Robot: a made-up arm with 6 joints.
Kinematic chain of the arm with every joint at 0, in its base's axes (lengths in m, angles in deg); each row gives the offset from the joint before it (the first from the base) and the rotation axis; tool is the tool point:
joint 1: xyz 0 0 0.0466 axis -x
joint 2: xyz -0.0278 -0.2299 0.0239 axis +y
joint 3: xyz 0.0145 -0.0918 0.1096 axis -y
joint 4: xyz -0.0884 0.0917 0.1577 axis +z
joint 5: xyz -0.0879 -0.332 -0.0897 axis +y
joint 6: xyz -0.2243 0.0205 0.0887 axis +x
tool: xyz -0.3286 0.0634 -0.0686
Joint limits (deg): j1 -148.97..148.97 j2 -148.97..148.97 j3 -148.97..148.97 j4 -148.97..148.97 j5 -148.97..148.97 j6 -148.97..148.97
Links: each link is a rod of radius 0.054 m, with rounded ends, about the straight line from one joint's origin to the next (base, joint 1, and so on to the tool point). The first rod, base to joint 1, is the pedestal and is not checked.
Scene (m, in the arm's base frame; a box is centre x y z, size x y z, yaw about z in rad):
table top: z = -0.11
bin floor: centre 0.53 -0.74 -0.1 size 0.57 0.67 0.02 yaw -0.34
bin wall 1: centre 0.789 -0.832 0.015 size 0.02 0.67 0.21 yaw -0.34
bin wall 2: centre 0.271 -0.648 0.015 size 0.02 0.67 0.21 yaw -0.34
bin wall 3: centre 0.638 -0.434 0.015 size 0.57 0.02 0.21 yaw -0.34
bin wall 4: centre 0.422 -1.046 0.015 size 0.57 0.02 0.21 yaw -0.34
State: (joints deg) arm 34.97 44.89 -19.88 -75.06 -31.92 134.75
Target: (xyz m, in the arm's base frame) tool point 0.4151 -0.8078 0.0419
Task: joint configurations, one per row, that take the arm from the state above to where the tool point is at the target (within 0.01 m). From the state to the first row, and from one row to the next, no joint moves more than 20 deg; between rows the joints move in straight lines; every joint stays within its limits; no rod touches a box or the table.
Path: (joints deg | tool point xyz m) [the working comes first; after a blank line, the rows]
Joints at the target: 78.07 121.48 -87.30 -38.72 27.05 137.72
Straight joint move there: touches bin floor, bin wall 3, the table top.

1: 43.76 50.53 -37.68 -66.41 -38.03 130.13 | -0.0829 0.6486 0.3884
2: 52.56 56.17 -55.47 -57.77 -44.13 125.50 | 0.1407 0.6800 0.4033
3: 61.35 61.81 -73.27 -49.12 -50.24 120.88 | 0.3875 0.6392 0.3721
4: 70.14 67.45 -91.06 -40.48 -56.34 116.26 | 0.6040 0.5110 0.3273
5: 78.93 73.09 -108.86 -31.83 -62.45 111.63 | 0.7461 0.3169 0.3106
6: 87.73 78.73 -126.65 -23.18 -68.55 107.01 | 0.7932 0.1079 0.3480
7: 96.52 84.37 -144.45 -14.54 -74.66 102.39 | 0.7516 -0.0604 0.4370
8: 93.45 90.55 -134.92 -18.57 -57.70 108.27 | 0.7735 -0.2359 0.3758
9: 90.37 96.74 -125.40 -22.60 -40.75 114.16 | 0.7559 -0.3974 0.2944
10: 87.29 102.93 -115.87 -26.63 -23.80 120.05 | 0.7027 -0.5369 0.2068
11: 84.22 109.11 -106.35 -30.66 -6.85 125.94 | 0.6210 -0.6512 0.1279
12: 81.14 115.30 -96.82 -34.69 10.10 131.83 | 0.5211 -0.7408 0.0700
13: 78.07 121.48 -87.30 -38.72 27.05 137.72 | 0.4151 -0.8078 0.0419

